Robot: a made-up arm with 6 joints.
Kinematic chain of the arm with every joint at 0, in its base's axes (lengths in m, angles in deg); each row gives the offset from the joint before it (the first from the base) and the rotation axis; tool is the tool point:
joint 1: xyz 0 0 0.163 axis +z
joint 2: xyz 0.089 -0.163 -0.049 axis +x
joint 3: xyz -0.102 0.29 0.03 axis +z
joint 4: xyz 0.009 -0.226 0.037 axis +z
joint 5: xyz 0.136 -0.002 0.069 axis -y
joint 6: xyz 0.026 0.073 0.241 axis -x
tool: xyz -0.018 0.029 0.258
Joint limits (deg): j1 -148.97..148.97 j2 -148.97..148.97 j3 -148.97..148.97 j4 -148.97..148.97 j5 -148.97..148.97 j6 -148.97..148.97
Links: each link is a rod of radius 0.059 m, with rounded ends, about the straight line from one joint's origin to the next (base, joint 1, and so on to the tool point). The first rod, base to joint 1, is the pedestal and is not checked.
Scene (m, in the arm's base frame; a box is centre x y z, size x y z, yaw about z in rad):
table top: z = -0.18
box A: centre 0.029 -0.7 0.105 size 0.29 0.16 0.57 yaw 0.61
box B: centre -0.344 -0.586 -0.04 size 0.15 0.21 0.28 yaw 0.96
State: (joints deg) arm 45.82 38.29 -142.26 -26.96 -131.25 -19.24
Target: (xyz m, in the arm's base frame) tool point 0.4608 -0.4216 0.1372
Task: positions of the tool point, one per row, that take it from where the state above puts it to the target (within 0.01 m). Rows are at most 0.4 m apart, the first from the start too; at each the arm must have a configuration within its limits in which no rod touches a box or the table.
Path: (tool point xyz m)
1: -0.5808 -0.4969 0.3691
2: -0.4332 -0.6507 0.5816
3: -0.1930 -0.7142 0.7898
4: 0.0972 -0.6519 0.9610
5: 0.3744 -0.4567 1.0655
6: 0.5753 -0.1589 1.0846
7: 0.5011 -0.4308 0.9858
8: 0.4339 -0.6213 0.8053
9: 0.3973 -0.7074 0.5876
10: 0.3993 -0.6891 0.3820
11: 0.4289 -0.5844 0.2267
12: 0.4608 -0.4216 0.1372

